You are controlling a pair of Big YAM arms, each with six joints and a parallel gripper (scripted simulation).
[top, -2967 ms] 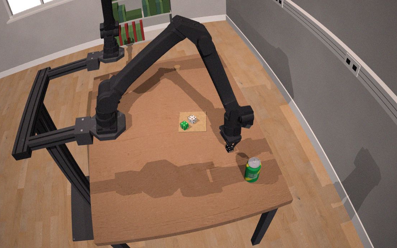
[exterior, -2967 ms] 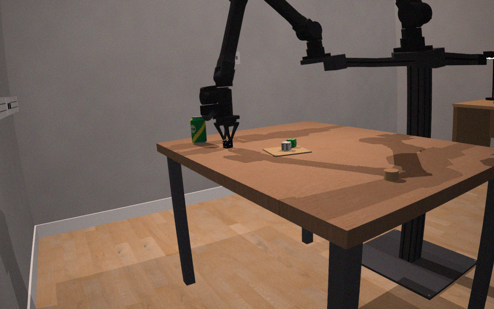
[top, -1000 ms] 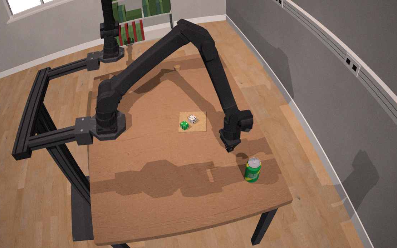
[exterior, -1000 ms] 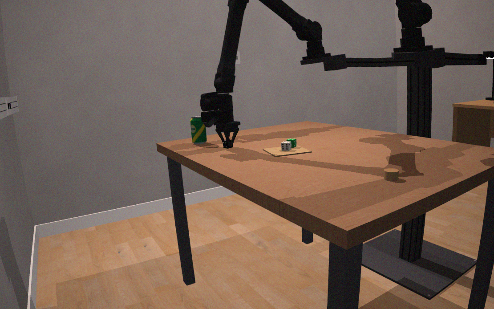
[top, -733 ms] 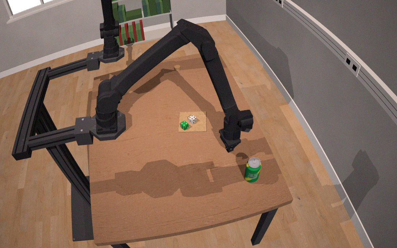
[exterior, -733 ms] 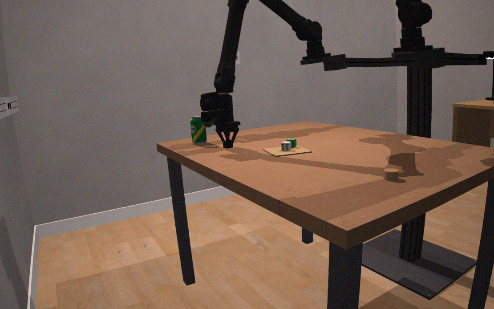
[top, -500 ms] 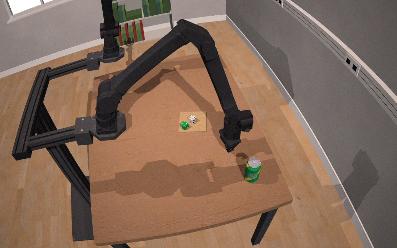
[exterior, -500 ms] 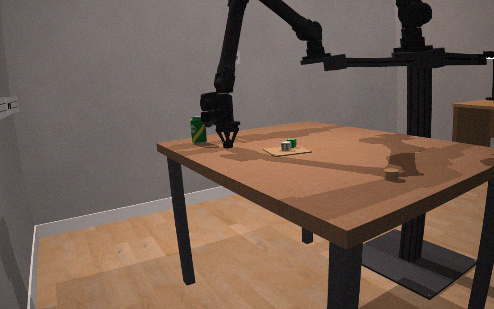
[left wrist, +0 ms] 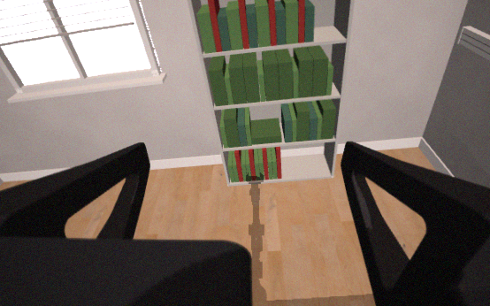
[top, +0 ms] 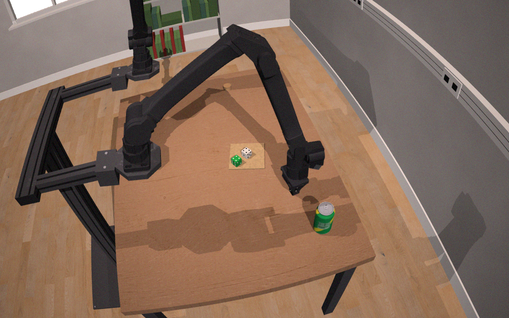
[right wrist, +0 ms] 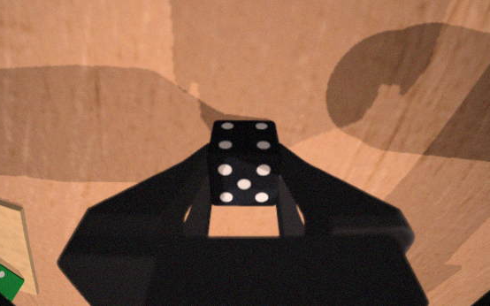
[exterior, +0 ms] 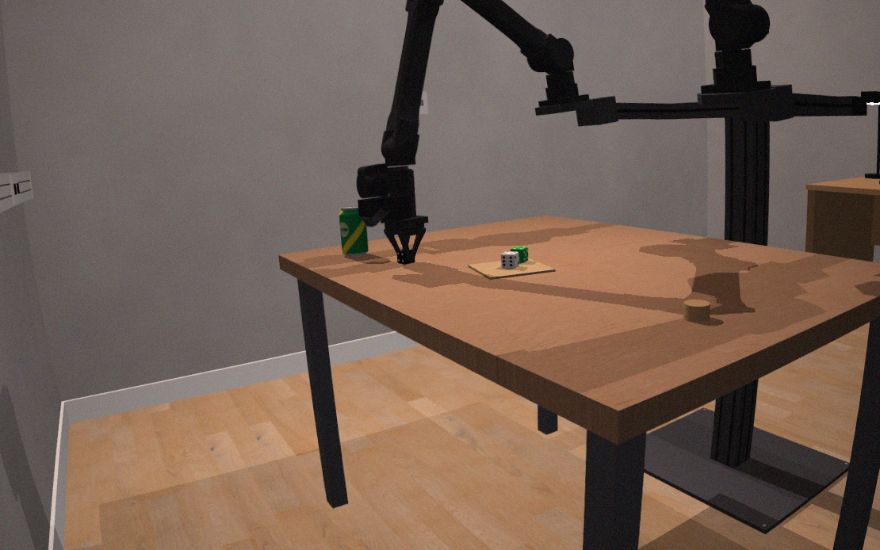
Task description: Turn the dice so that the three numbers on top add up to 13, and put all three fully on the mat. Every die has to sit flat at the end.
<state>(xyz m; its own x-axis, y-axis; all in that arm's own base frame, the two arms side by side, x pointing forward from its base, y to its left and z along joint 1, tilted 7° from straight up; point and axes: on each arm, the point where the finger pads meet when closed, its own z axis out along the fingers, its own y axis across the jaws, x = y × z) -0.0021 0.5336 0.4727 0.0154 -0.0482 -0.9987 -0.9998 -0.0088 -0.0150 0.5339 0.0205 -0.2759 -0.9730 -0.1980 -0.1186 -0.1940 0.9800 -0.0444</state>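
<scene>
Now: the mat 13 cm behind my right hand, 23 cm to the left of it and 1 cm below it. From my right hand the other things lie so: green die 18 cm behind, 19 cm to the left; then small wooden cylinder 13 cm behind, 71 cm to the left.
</scene>
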